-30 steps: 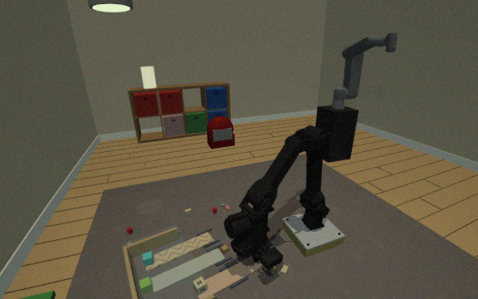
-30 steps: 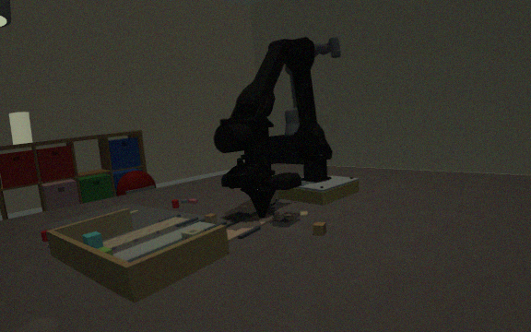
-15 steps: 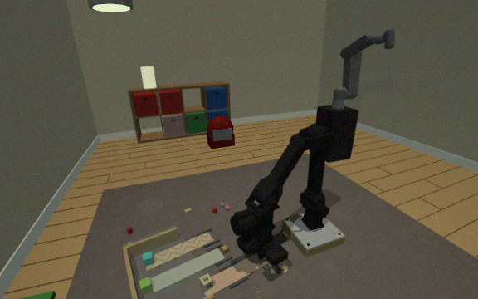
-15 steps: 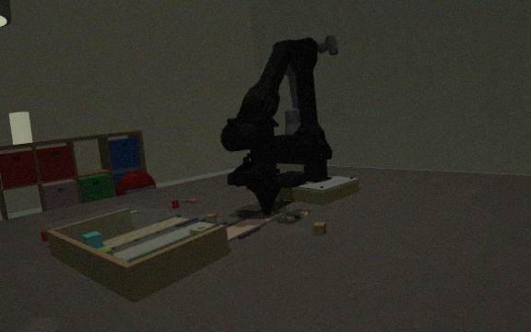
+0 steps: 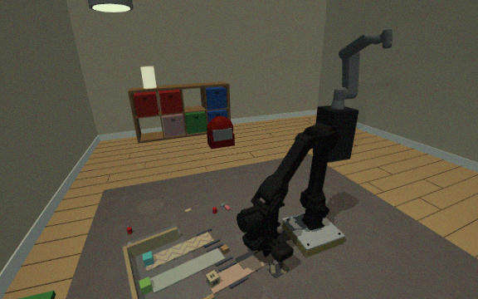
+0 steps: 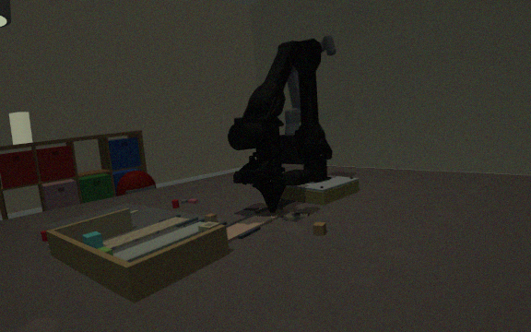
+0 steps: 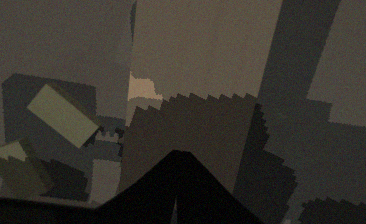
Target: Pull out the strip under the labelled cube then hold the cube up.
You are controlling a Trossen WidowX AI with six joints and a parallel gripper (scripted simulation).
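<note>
The tan strip is 9 cm ahead of my gripper tip and 2 cm to the left of it. From my gripper tip the other things lie so: labelled cube (19 cm ahead, 5 cm to the left, 2 cm above).
</note>
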